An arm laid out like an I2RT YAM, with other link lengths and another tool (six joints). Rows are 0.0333 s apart.
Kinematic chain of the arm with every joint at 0, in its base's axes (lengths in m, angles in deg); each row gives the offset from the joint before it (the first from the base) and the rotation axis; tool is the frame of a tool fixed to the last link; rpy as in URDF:
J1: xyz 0 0 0.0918 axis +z
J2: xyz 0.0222 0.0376 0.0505 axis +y
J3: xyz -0.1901 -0.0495 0 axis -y
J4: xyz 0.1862 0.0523 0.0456 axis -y
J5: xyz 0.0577 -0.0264 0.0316 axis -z
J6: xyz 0.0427 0 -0.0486 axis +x
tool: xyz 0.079 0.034 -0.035 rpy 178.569 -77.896 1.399
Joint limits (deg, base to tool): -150..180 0..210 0..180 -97..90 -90..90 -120..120
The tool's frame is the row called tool.
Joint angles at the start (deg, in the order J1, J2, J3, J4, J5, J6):
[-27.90 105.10 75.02 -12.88 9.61 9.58]
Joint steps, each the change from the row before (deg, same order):
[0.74 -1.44 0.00 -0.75 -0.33 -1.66]
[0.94 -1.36 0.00 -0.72 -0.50 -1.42]
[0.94 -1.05 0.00 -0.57 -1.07 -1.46]
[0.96 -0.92 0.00 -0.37 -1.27 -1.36]
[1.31 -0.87 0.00 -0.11 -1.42 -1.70]
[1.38 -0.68 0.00 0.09 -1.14 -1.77]
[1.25 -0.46 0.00 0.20 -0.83 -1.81]
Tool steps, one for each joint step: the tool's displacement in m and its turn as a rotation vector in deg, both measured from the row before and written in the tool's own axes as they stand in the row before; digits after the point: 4 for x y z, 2 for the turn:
[0.0007 -0.0038 -0.0074 0.53 0.63 -2.20]
[0.0003 -0.0054 -0.0074 0.84 0.58 -2.16]
[-0.0005 -0.0066 -0.0063 1.36 0.39 -2.34]
[-0.0002 -0.0073 -0.0058 1.59 0.48 -2.30]
[0.0000 -0.0096 -0.0059 1.88 0.73 -2.93]
[0.0002 -0.0095 -0.0048 1.63 0.81 -2.99]
[0.0003 -0.0080 -0.0034 1.22 0.74 -2.87]

